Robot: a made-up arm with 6 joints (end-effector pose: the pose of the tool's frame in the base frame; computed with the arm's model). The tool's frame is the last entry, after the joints.
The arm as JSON. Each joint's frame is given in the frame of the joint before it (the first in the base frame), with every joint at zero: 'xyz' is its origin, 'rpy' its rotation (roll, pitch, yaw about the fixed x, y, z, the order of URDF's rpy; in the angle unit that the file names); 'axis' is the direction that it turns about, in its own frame. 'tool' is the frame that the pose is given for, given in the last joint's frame.
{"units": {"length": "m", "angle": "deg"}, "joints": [
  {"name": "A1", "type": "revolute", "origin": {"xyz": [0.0, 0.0, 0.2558], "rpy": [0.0, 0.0, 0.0]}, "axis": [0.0, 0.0, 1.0]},
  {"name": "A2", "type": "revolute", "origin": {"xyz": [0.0, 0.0, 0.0], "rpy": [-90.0, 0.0, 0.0]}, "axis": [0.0, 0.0, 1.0]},
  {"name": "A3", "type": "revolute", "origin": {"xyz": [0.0, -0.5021, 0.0], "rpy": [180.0, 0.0, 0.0]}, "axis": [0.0, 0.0, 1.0]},
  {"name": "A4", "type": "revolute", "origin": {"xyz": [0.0, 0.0, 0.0], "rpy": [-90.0, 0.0, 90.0]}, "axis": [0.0, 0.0, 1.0]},
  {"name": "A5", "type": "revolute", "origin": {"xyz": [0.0, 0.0, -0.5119], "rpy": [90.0, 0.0, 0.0]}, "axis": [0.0, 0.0, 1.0]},
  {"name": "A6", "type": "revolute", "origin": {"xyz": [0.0, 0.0, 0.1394], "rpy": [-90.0, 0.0, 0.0]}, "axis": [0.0, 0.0, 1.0]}
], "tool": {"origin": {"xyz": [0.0, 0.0, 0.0], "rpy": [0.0, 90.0, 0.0]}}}
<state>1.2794 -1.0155 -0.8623 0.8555 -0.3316 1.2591</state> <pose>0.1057 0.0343 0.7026 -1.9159 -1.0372 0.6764</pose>
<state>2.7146 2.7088 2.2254 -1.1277 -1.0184 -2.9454</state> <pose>-0.5262 0.3051 -0.5494 -0.1275 1.7100 -1.3858</pose>
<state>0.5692 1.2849 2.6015 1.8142 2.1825 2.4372</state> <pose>0.3858 0.2867 0.9269 -0.0183 1.2740 1.5031</pose>
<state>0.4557 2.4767 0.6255 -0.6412 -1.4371 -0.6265</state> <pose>0.1282 -0.0616 -0.6082 -0.1979 -2.7537 1.1402</pose>
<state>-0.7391 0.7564 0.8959 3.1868 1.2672 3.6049</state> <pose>0.7238 -0.4713 0.6859 -0.0161 1.2091 -0.4168</pose>
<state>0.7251 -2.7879 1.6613 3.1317 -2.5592 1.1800</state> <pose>-0.3213 -0.0985 -0.7099 2.0281 0.2225 1.1690</pose>
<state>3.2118 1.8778 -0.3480 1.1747 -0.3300 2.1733</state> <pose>-0.2719 0.0348 -0.3802 -0.0828 0.7470 0.4256</pose>
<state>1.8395 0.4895 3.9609 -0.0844 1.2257 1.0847</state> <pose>0.2008 -0.2061 0.5443 -2.1664 0.2409 1.9992</pose>
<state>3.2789 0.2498 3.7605 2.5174 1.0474 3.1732</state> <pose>0.3363 -0.0677 0.4816 -2.4987 0.3898 -0.8146</pose>
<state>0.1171 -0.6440 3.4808 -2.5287 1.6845 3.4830</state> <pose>-0.6608 0.0371 0.2757 0.7232 -2.1788 -0.5088</pose>
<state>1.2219 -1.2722 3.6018 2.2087 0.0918 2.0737</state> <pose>-0.1761 -0.2413 -0.0837 0.6942 1.5622 -0.5259</pose>
